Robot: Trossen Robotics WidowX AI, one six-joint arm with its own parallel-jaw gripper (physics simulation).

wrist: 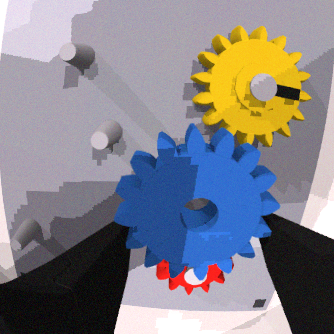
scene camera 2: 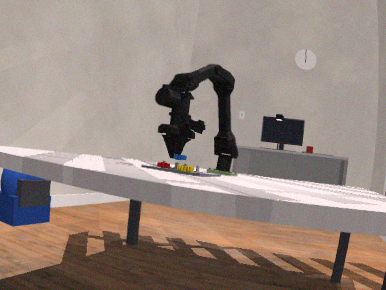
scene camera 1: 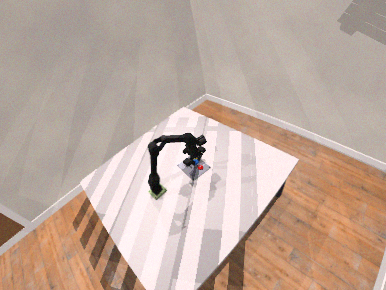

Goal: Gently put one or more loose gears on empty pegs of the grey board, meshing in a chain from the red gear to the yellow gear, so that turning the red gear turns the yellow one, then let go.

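Pixels of known places: gripper, fingertip midpoint: (wrist: 195, 227) (scene camera 2: 174, 158) (scene camera 1: 196, 163); arm's base at its link origin: (scene camera 2: 222, 171) (scene camera 1: 157, 190).
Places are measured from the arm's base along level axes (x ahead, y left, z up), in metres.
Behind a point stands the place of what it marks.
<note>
My gripper (scene camera 1: 195, 159) {x 0.335, y -0.097, z 0.030 m} (scene camera 2: 176, 155) {x 0.335, y -0.097, z 0.030 m} (wrist: 195, 227) {x 0.335, y -0.097, z 0.030 m} is shut on a blue gear (scene camera 1: 196, 162) {x 0.333, y -0.102, z 0.044 m} (scene camera 2: 180, 157) {x 0.354, y -0.071, z 0.035 m} (wrist: 230, 190) {x 0.345, y -0.077, z 0.043 m}, holding it roughly flat above the grey board (scene camera 1: 183, 167) {x 0.266, y -0.015, z -0.005 m} (scene camera 2: 210, 174) {x 0.337, y 0.029, z -0.006 m} (wrist: 140, 50) {x 0.317, y -0.028, z -0.005 m}. The red gear (scene camera 1: 200, 167) {x 0.329, y -0.138, z 0.012 m} (scene camera 2: 163, 165) {x 0.354, y -0.125, z 0.002 m} (wrist: 215, 280) {x 0.346, y -0.142, z 0.010 m} is on the board, partly hidden under the blue gear in the wrist view. The yellow gear (scene camera 2: 185, 168) {x 0.389, y -0.039, z 0.003 m} (wrist: 225, 75) {x 0.351, y -0.042, z 0.010 m} sits on its peg beyond the blue gear. Three bare pegs (wrist: 82, 54) {x 0.294, y -0.029, z 0.009 m} (wrist: 109, 134) {x 0.303, y -0.063, z 0.013 m} (wrist: 28, 233) {x 0.249, y -0.112, z 0.007 m} stand at the left in the wrist view. Whether a peg stands under the blue gear's hole is unclear.
The board lies on the white table (scene camera 1: 240, 175) {x 0.442, y -0.413, z -0.013 m} (scene camera 2: 300, 197) {x 0.755, y 0.311, z -0.013 m}, near the arm's green base plate (scene camera 1: 157, 193) {x -0.020, y -0.027, z 0.006 m} (scene camera 2: 229, 172) {x 0.053, y 0.038, z 0.000 m}. Behind, a cabinet (scene camera 2: 310, 167) carries a monitor (scene camera 2: 282, 131) and a red object (scene camera 2: 309, 149). A blue bin (scene camera 2: 25, 212) stands beyond the table.
</note>
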